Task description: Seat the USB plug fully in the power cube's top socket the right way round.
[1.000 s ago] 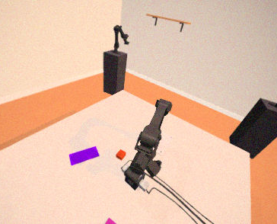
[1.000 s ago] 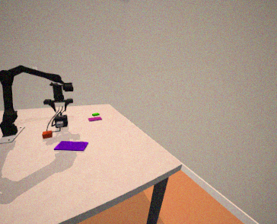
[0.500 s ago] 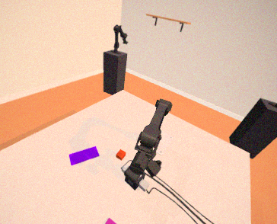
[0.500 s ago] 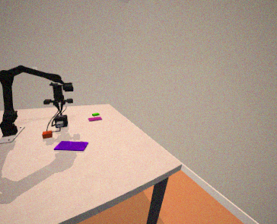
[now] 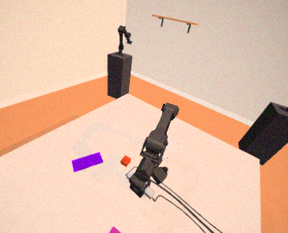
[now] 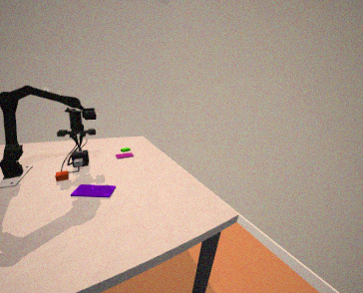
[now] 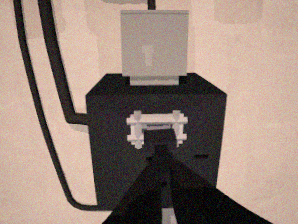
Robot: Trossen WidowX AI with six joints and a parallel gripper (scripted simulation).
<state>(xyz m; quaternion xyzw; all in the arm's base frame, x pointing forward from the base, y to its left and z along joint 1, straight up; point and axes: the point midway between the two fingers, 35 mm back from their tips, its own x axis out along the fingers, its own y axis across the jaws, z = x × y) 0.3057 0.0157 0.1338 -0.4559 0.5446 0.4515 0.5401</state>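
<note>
The pale-rimmed socket is 10 mm to the left of my gripper tip and 40 mm below it. From my gripper tip the other things lie so: magenta piece 260 mm ahead, 10 mm to the right, 100 mm below; then small orange block 100 mm behind, 160 mm to the right, 90 mm below; then dark USB plug 20 mm below.
</note>
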